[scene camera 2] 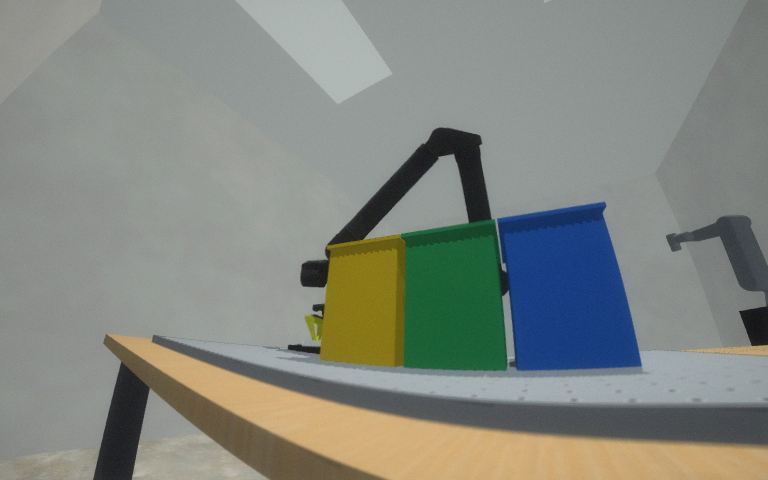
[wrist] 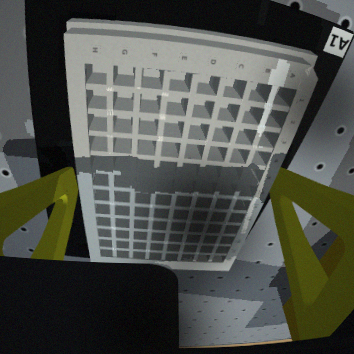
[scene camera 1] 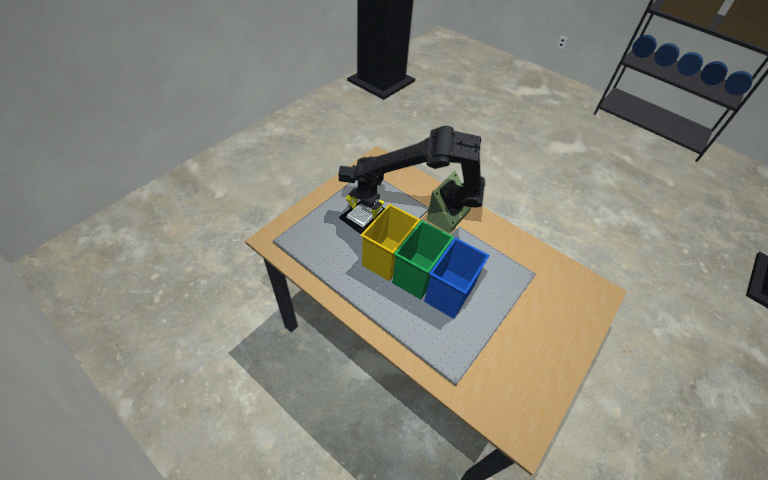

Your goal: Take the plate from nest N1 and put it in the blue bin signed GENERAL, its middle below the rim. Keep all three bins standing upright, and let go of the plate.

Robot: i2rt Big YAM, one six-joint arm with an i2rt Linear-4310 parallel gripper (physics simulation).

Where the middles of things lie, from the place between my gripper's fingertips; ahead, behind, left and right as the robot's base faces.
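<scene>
My gripper is 1 cm below the white plate (wrist: 178,133). The yellow bin (scene camera 2: 364,314) stands 21 cm to the left of my hand, 10 cm ahead of it and 8 cm above it. I find the green bin (scene camera 2: 454,320) 8 cm ahead of my hand, 8 cm above it and 34 cm to the left, while the blue bin (scene camera 2: 569,309) is 47 cm to the left of my hand, 6 cm ahead and 8 cm above.
</scene>
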